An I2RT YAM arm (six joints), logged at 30 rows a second.
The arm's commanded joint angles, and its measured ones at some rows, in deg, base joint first. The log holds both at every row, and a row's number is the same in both.
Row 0, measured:
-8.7, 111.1, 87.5, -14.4, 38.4, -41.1
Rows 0 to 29, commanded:
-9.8, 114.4, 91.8, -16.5, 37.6, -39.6
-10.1, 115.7, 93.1, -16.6, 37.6, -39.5
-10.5, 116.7, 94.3, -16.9, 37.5, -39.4
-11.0, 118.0, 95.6, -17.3, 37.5, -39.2
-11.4, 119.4, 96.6, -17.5, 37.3, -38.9
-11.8, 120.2, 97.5, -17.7, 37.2, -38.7
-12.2, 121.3, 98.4, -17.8, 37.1, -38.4
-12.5, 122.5, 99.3, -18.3, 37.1, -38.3
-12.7, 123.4, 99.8, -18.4, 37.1, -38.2
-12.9, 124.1, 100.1, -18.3, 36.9, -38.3
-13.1, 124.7, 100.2, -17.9, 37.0, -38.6
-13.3, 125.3, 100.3, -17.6, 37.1, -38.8
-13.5, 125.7, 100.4, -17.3, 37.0, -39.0
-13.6, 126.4, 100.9, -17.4, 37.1, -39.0
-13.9, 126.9, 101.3, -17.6, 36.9, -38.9
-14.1, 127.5, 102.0, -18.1, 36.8, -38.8
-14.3, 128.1, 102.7, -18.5, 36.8, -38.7
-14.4, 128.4, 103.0, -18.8, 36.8, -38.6
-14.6, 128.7, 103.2, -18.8, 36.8, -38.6
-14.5, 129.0, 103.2, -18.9, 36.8, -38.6
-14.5, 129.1, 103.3, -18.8, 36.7, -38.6
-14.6, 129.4, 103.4, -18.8, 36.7, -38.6
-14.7, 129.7, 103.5, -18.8, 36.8, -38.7
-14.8, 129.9, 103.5, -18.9, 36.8, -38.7
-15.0, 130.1, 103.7, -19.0, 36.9, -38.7
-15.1, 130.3, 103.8, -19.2, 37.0, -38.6
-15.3, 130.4, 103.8, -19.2, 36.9, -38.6
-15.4, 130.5, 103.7, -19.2, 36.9, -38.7
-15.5, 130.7, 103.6, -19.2, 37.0, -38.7
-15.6, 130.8, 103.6, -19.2, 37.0, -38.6
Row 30, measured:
-15.3, 130.5, 103.2, -18.7, 37.1, -39.0
